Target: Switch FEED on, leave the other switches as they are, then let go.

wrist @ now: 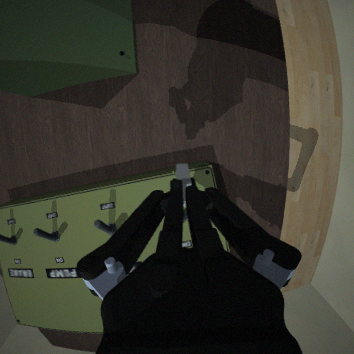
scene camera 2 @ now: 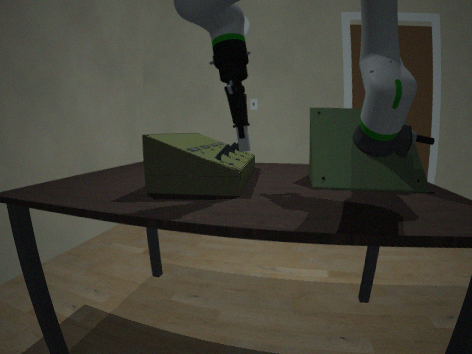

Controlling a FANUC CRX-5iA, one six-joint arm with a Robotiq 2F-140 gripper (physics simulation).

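Frame: origin at the arm's base, x left, y down, z back, level; centimetres.
Where they show: gripper, between the fingertips: (wrist: 181,172) (scene camera 2: 245,151); arm's base, origin of its link: (scene camera 2: 374,139).
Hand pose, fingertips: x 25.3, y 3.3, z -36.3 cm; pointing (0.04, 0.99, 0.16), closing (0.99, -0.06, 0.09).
Each offset is from my fingertips to the top centre of the thing. "spot": to the spot under its first point. Level surfaces: height alone.
The sloped yellow-green switch box (scene camera 2: 190,172) (wrist: 55,305) stands on the table. In the wrist view, three dark levers (wrist: 9,240) (wrist: 47,234) (wrist: 106,227) show in a row, each between an ON and an OFF label. The plates PUMP {spot: dx -21.5, dy -0.6, dz -20.2 cm} (wrist: 61,273) and BRAKE {spot: dx -32.5, dy -0.6, dz -22.9 cm} (wrist: 21,273) are readable; a FEED plate is not readable. My gripper (scene camera 2: 244,146) (wrist: 181,172) is shut and empty. Its tips are over the table-side edge of the box, at the rightmost switch position in the wrist view. That switch is mostly hidden by the fingers; an ON label {spot: dx +1.5, dy +0.4, dz -12.1 cm} (wrist: 186,244) shows between them.
A large green sloped housing (scene camera 2: 332,150) (wrist: 65,40) stands on the dark table {dy +10.8 cm} (scene camera 2: 200,212) (wrist: 60,130), across a gap from the switch box. Another grey arm (scene camera 2: 382,95) hangs in front of that housing. The table's edge is at the right in the wrist view.
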